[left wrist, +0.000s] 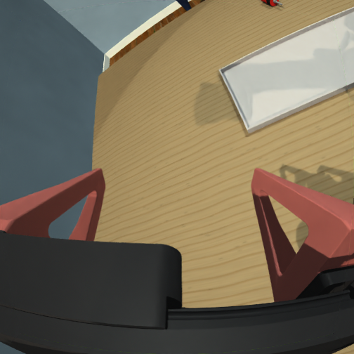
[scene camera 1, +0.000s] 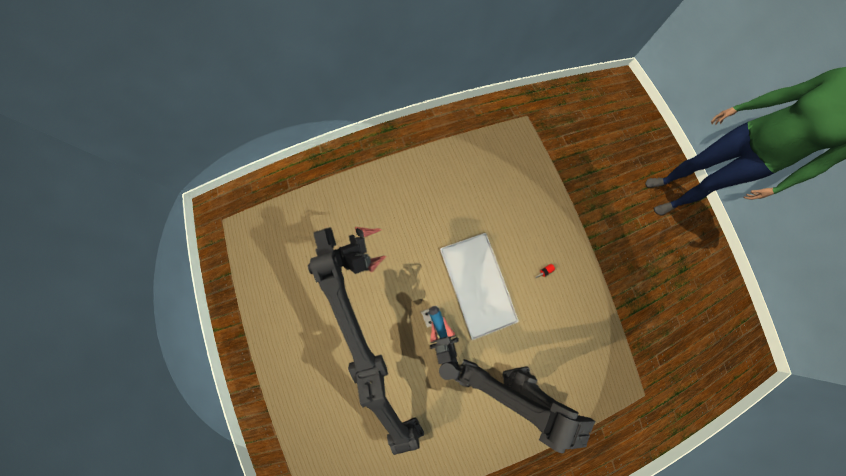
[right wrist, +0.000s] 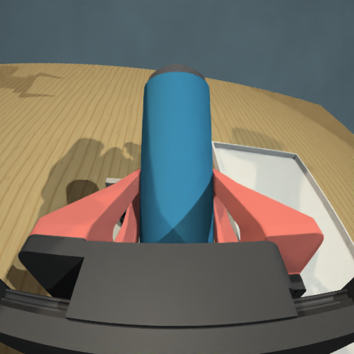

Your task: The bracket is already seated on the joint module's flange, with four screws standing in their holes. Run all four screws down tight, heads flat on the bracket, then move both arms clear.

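Frame: origin at the left arm's base, x ahead, y left, z up, level; metres.
Where they show: left gripper, between the fingertips: [scene camera 1: 382, 243]; right gripper, between the fingertips: [scene camera 1: 437, 318]; left arm's base, origin of its link: [scene camera 1: 407, 430]; right arm's base, origin of its link: [scene camera 1: 516, 377].
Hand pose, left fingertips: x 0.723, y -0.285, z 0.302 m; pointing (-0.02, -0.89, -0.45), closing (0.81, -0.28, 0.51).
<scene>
Each offset is from my left fingertips to the top centre of the thing. "spot": to the spot under its first point.
My right gripper [scene camera 1: 441, 332] [right wrist: 176, 177] is shut on a blue cylindrical tool @[spot: 0.326 m back, 0.045 m right, 0.115 m down] [scene camera 1: 437, 322] [right wrist: 177, 130] with a dark end cap. The tool stands over the light grey bracket [scene camera 1: 426, 318] [right wrist: 114, 182], of which a small part shows beside it. The joint module, the four screws and the tool's lower end are hidden behind the tool and the fingers. My left gripper [scene camera 1: 375, 247] [left wrist: 177, 176] is open and empty, held above the table to the upper left of the bracket in the scene view.
A shallow white tray @[0.290 m back, 0.279 m right, 0.286 m down] [scene camera 1: 479, 287] [left wrist: 295, 75] [right wrist: 270, 175] lies right of the bracket in the scene view. A red and black screwdriver @[0.379 m back, 0.571 m right, 0.268 m down] [scene camera 1: 548, 270] [left wrist: 270, 2] lies beyond it. A person [scene camera 1: 786, 133] in a green top stands at the right of the scene view.
</scene>
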